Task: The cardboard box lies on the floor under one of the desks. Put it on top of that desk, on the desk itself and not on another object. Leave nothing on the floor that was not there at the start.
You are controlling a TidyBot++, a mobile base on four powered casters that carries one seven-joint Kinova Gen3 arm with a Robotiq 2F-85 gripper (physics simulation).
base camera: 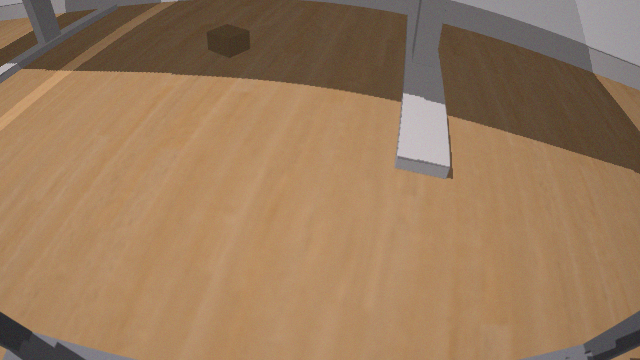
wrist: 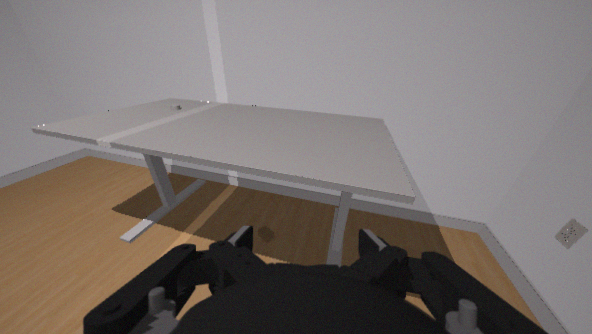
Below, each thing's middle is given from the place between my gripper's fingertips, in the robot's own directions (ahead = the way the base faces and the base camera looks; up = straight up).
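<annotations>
My hand is well above the cardboard box point(base camera: 227, 40), a long way short of it and a good way to the right of it.
</annotations>
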